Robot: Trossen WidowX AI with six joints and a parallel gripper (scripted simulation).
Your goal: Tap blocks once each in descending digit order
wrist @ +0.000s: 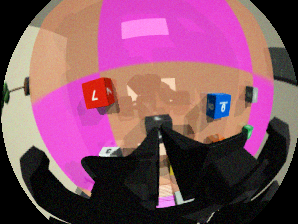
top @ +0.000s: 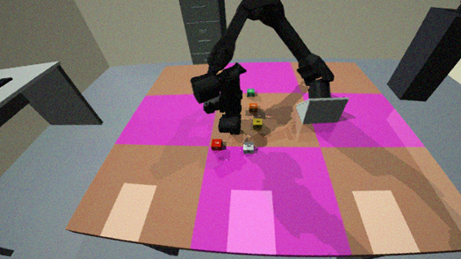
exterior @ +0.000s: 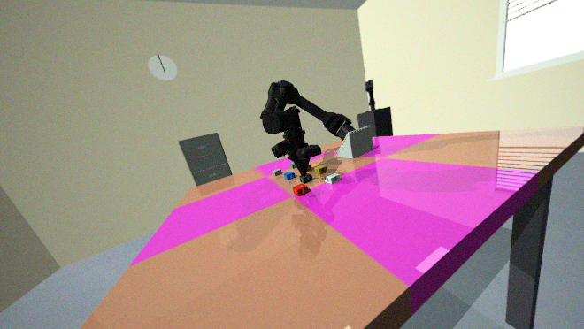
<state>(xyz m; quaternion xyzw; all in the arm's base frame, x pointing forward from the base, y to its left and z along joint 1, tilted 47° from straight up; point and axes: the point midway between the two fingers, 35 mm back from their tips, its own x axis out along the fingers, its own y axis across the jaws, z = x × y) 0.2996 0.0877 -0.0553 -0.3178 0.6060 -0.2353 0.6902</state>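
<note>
My gripper tip is 10 mm past the black block and 10 mm above it. Also, from my gripper tip: yellow block 80 mm behind, 40 mm to the right, 10 mm below; then blue block 20 mm ahead, 90 mm to the right, 10 mm below; then red block 50 mm ahead, 70 mm to the left, 10 mm below.
</note>
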